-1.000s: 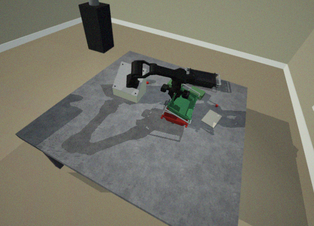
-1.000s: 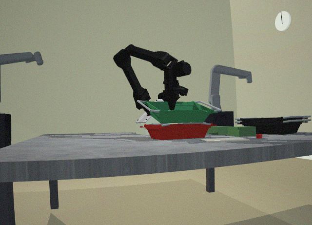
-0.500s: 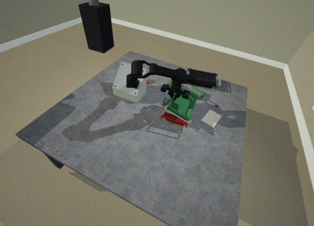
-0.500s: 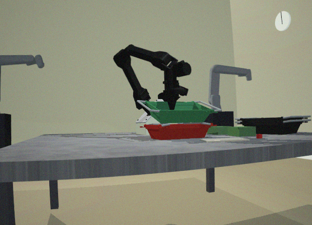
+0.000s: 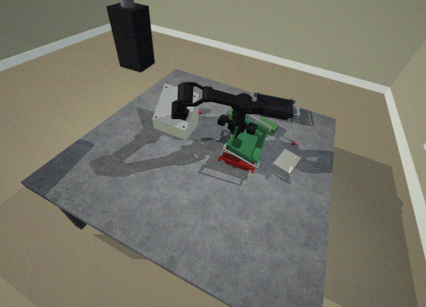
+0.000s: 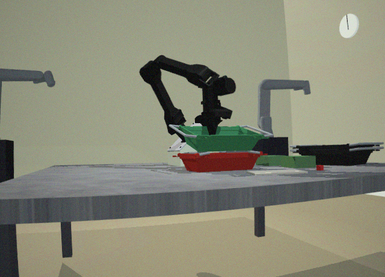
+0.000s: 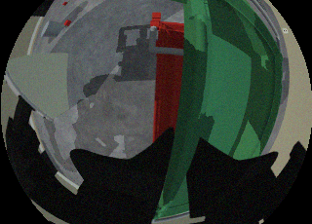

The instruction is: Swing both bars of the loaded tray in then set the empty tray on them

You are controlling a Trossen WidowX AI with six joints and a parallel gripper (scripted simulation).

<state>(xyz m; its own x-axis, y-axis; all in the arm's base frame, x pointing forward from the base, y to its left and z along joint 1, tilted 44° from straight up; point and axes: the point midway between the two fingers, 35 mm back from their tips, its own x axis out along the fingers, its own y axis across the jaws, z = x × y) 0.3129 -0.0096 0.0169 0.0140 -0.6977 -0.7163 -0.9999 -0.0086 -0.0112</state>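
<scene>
My gripper tip is now 70 mm short of the green tray and 20 mm below it. Also, from my gripper tip: pale flat card: 300 mm ahead, 70 mm to the left, 100 mm below; then small red cube: 320 mm ahead, 220 mm to the left, 100 mm below.
</scene>
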